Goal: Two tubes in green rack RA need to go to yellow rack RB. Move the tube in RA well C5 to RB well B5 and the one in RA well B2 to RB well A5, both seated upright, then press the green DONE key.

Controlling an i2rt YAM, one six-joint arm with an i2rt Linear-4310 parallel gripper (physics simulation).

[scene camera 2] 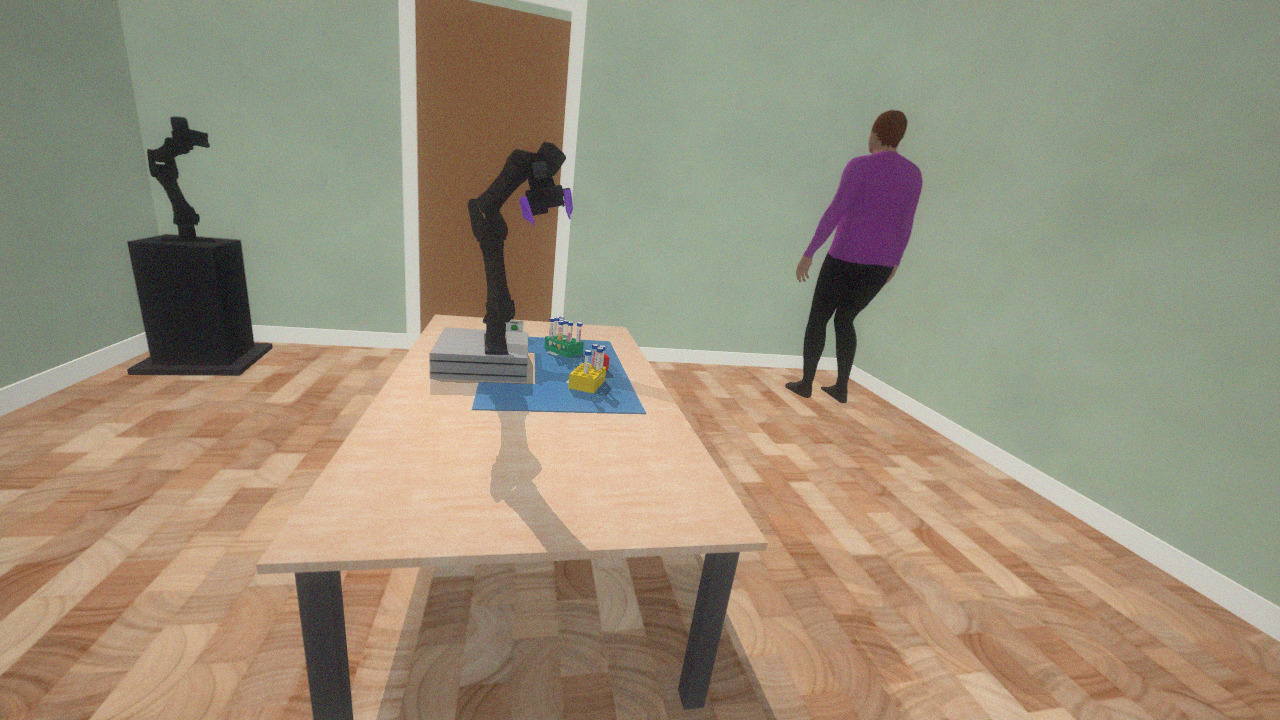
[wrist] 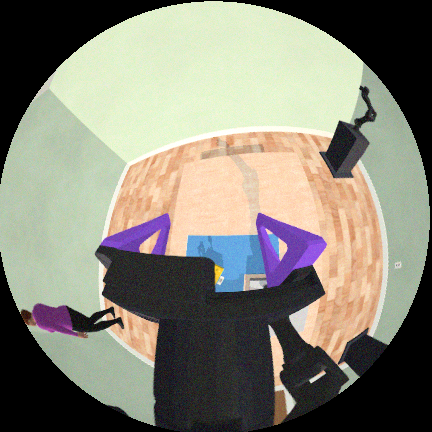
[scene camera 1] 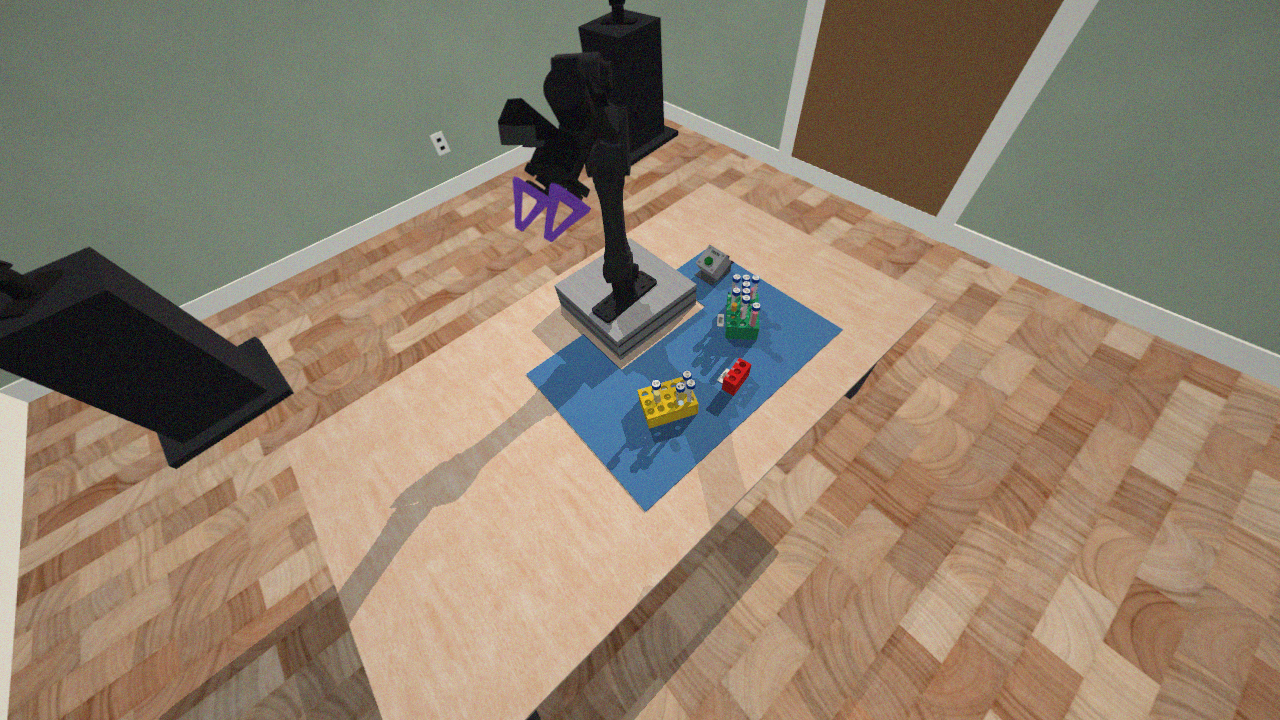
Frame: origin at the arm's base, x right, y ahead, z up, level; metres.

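Seen in the pictures: gripper, fingertip midpoint: (scene camera 2: 552, 220) (wrist: 212, 217) (scene camera 1: 532, 234); arm's base at its link origin: (scene camera 2: 495, 344) (scene camera 1: 625, 297).
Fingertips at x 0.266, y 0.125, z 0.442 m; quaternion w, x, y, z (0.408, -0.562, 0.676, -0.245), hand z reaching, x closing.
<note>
Offsets run from my fingertips to a thing's top centre. Level surfaces: height alone.
My gripper (scene camera 1: 536, 233) (scene camera 2: 551, 219) (wrist: 212, 217) has purple fingers, stands wide open and empty, and hangs high above the table, far from both racks. The green rack RA @[dy +0.142, dx -0.457, dz -0.472 m] (scene camera 1: 742, 332) (scene camera 2: 572, 350) holds several upright blue-capped tubes at the far part of the mat. The yellow rack RB @[dy +0.167, dx -0.114, dz -0.472 m] (scene camera 1: 669, 415) (scene camera 2: 586, 382) holds several tubes, with some wells empty. Part of it shows in the wrist view (wrist: 218, 273) past the gripper body. Well labels are too small to read. The green DONE key @[dy -0.045, dx -0.541, dz -0.447 m] (scene camera 1: 708, 261) (scene camera 2: 514, 327) is on a small grey box.
A red block @[dy +0.251, dx -0.282, dz -0.472 m] (scene camera 1: 736, 377) (scene camera 2: 606, 361) with wells stands between the racks on the blue mat @[dz -0.522 m] (scene camera 1: 581, 411) (scene camera 2: 501, 398) (wrist: 230, 250). The arm's grey base (scene camera 1: 657, 268) (scene camera 2: 478, 364) adjoins the mat. A person (scene camera 2: 881, 205) (wrist: 52, 317) in purple stands beyond the table. Black pedestals (scene camera 1: 134, 376) (scene camera 2: 187, 304) stand away from the table.
</note>
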